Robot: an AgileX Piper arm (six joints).
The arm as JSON. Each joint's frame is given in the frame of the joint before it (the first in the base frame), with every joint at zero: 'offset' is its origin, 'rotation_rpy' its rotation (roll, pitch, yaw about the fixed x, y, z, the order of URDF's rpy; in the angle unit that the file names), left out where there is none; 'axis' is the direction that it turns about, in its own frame. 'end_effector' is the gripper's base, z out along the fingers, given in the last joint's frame.
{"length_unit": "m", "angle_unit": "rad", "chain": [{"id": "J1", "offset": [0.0, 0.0, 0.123], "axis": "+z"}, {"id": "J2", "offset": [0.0, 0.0, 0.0], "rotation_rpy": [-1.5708, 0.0, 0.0], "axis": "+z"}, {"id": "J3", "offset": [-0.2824, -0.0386, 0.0], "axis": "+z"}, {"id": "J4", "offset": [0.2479, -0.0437, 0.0], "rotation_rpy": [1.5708, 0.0, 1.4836], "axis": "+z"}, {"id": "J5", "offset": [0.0, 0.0, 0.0], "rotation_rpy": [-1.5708, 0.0, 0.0], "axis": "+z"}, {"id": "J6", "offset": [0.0, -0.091, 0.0], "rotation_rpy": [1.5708, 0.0, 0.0], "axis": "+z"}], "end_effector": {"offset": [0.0, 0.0, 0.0]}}
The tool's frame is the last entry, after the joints.
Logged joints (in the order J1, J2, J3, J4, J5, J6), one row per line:
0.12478 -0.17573 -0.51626 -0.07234 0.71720 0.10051
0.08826 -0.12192 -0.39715 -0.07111 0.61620 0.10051
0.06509 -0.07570 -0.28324 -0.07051 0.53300 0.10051
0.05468 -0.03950 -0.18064 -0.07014 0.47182 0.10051
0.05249 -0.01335 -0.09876 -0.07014 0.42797 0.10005
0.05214 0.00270 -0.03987 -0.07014 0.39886 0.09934
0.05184 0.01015 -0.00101 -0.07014 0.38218 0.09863
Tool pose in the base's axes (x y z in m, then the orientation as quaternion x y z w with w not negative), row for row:
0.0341 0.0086 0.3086 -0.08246 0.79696 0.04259 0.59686
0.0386 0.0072 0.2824 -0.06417 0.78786 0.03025 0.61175
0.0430 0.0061 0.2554 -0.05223 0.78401 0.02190 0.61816
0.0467 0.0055 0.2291 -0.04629 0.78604 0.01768 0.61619
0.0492 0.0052 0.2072 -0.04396 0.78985 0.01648 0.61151
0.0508 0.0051 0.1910 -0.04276 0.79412 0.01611 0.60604
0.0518 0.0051 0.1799 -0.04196 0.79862 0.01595 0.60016
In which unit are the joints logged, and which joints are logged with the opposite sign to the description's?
The joints are logged in radians. Opposite sign: J2, J4, J6.
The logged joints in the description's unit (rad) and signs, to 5 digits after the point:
0.12478 0.17573 -0.51626 0.07234 0.71720 -0.10051
0.08826 0.12192 -0.39715 0.07111 0.61620 -0.10051
0.06509 0.07570 -0.28324 0.07051 0.53300 -0.10051
0.05468 0.03950 -0.18064 0.07014 0.47182 -0.10051
0.05249 0.01335 -0.09876 0.07014 0.42797 -0.10005
0.05214 -0.00270 -0.03987 0.07014 0.39886 -0.09934
0.05184 -0.01015 -0.00101 0.07014 0.38218 -0.09863

